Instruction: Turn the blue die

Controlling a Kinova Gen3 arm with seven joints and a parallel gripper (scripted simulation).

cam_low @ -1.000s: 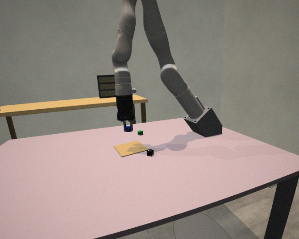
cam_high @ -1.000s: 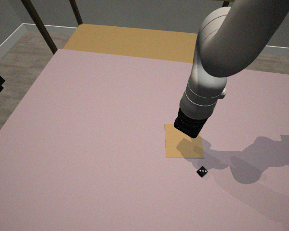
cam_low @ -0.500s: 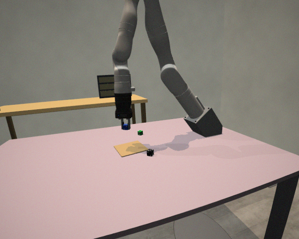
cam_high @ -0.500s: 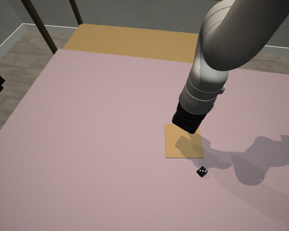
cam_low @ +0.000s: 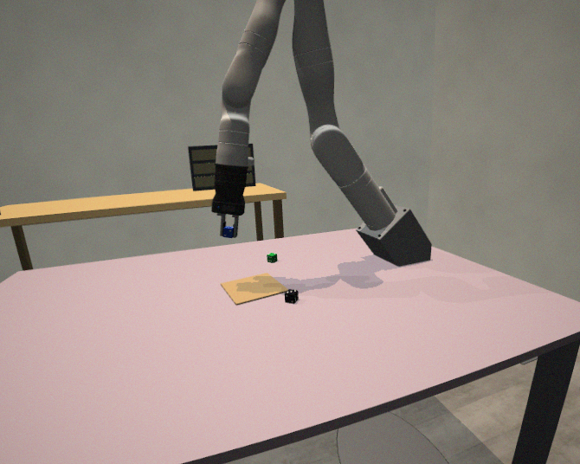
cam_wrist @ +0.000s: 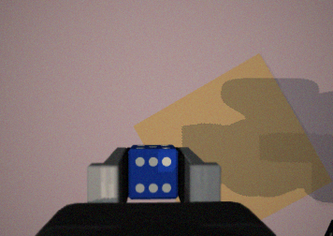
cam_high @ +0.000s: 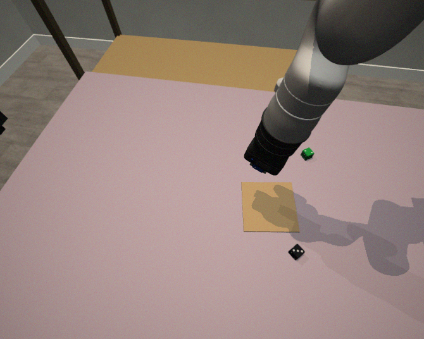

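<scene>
Now: hand 16 cm above the tan mat, 4 cm past it and 3 cm to the right of it. The rest, counted from my hand: blue die: 1 cm below; then black die: 15 cm to the left, 15 cm below, 10 cm behind; then green die: 15 cm below, 15 cm behind, 14 cm to the right.
</scene>
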